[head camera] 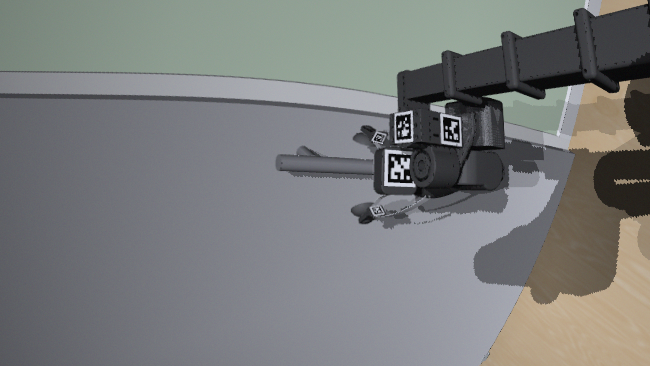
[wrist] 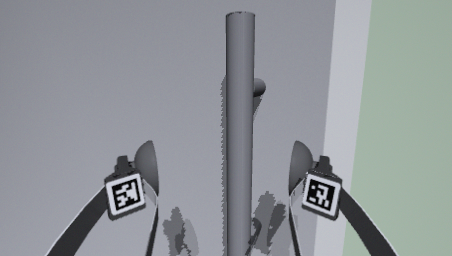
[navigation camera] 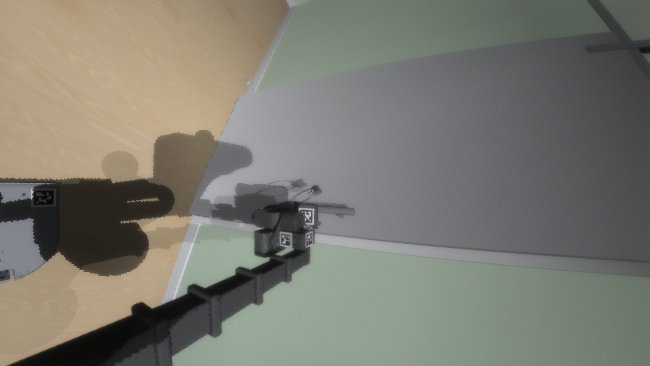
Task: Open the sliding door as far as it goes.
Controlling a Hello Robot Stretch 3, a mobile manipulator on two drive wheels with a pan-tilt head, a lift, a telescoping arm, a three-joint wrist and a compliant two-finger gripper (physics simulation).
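The sliding door is a large flat grey panel. Its handle is a grey round upright bar on a short standoff, near one side edge of the door. My gripper is open in front of the door, with one finger on each side of the handle as seen in the wrist view. The handle lies slightly right of the middle there, apart from both fingertips. How deep the bar sits between the fingers is hard to tell. The wrist hides the bar's lower part in the head view.
A light grey strip runs along the door's handle-side edge, with green wall beyond. The wooden floor meets the door's foot. Dark bars cross at the navigation view's top right.
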